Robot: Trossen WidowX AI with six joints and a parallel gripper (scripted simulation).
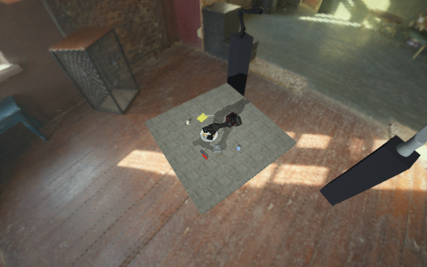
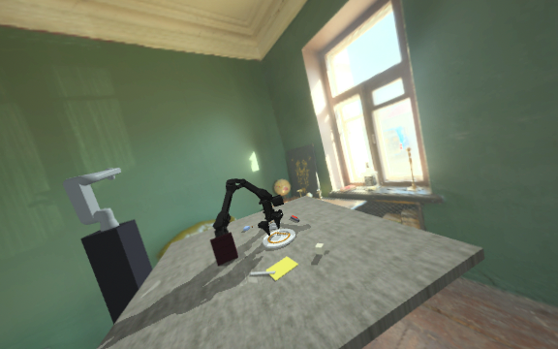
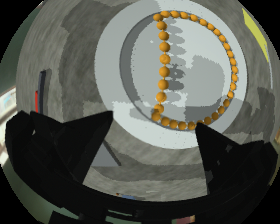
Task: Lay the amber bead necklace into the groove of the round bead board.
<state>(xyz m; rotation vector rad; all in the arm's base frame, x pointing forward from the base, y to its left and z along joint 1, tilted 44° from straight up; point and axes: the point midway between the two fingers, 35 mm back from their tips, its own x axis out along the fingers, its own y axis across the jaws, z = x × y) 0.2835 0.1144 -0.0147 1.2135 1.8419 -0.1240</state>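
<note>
Right now the board is 10 mm ahead of my gripper tip, 60 mm to the right of it and 20 mm below it. The rest, counted from my gripper tip: red tool (180 mm ahead, 150 mm to the left, 20 mm below); grey square (20 mm ahead, 140 mm to the left, 20 mm below); small blue piece (180 mm behind, 260 mm to the left, 10 mm below).
</note>
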